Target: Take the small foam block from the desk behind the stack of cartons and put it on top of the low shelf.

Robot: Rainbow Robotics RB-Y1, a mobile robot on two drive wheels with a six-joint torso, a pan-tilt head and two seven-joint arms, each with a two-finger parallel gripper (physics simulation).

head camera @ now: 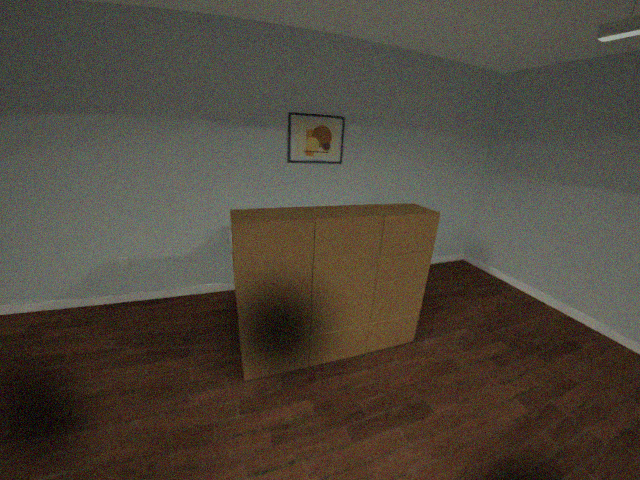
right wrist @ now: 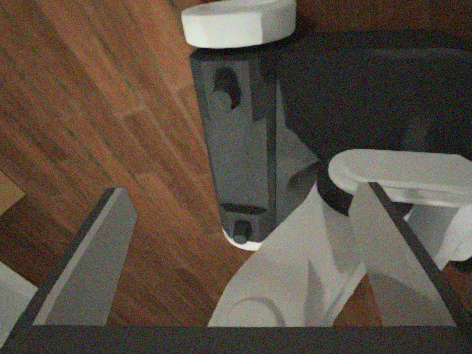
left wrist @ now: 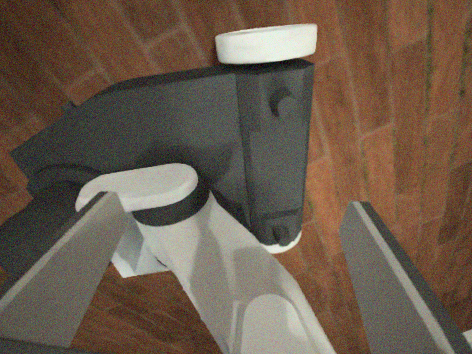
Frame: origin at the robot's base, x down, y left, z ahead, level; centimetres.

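Seen in the pictures: left gripper, fingertip midpoint: [left wrist: 229, 211]; right gripper, fingertip midpoint: [right wrist: 240, 199].
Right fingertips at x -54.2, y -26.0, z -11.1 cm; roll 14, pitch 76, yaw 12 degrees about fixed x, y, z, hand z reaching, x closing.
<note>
A point is followed by its place in that frame.
The stack of cartons [head camera: 338, 279] @[x -68.0, y -16.7, z 135.8 cm] stands on the floor in the middle of the head view, a wide tan block with seams. What is behind it is hidden. The desk, the foam block and the low shelf do not show in these views. My left gripper [left wrist: 229, 211] @[x -54.0, y 23.4, z -12.2 cm] is open and empty, above the floor beside my own base and leg. My right gripper [right wrist: 240, 199] @[x -54.2, y -26.0, z -11.1 cm] is open and empty, also above the floor beside my base. A tan corner, likely of the cartons [right wrist: 7, 192] @[x -5.0, y 36.7, z 117.4 cm], shows at the left edge of the right wrist view.
A framed picture [head camera: 315, 138] @[x -151.7, y 2.3, z 255.7 cm] hangs on the wall behind the cartons. A room corner lies to the right of them. Wooden floor [head camera: 465, 372] @[x -0.1, y -113.4, z 125.7 cm] stretches in front of the cartons and to both sides. Dark smudges cover parts of the head view.
</note>
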